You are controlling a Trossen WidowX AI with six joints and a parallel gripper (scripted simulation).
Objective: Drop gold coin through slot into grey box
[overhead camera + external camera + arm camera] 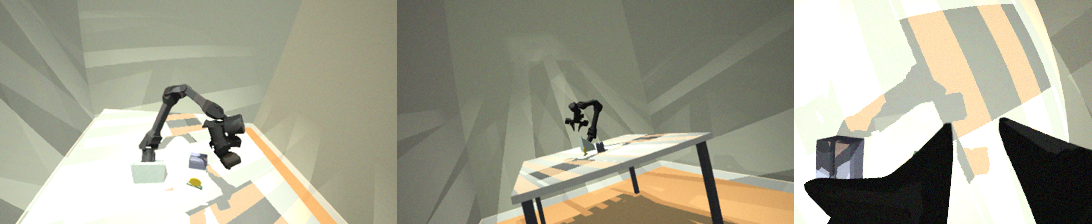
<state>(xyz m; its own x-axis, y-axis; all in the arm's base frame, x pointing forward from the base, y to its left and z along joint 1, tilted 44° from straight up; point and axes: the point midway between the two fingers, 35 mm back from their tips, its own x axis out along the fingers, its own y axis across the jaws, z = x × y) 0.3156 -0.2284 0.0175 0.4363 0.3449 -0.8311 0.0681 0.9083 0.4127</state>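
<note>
The gold coin is 18 cm below my gripper tip, 10 cm behind it and 6 cm to the left of it.
</note>
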